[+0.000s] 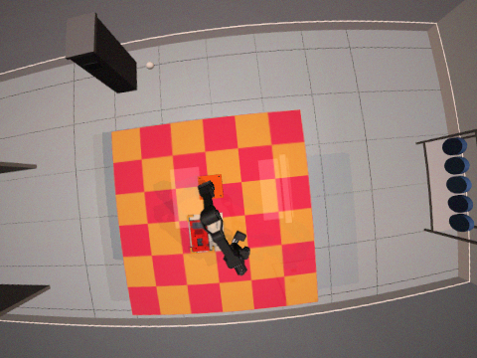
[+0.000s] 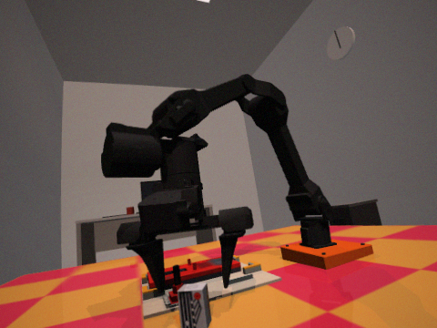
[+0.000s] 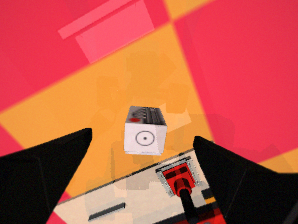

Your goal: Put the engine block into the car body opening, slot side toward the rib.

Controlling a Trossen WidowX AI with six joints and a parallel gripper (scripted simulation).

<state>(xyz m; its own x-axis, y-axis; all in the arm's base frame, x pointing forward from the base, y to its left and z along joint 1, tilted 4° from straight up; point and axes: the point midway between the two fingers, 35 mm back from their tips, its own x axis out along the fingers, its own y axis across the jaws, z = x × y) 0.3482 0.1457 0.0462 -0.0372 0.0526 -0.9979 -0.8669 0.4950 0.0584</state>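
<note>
My gripper tip is now 10 mm to the left of the engine block and 20 mm above it.
</note>
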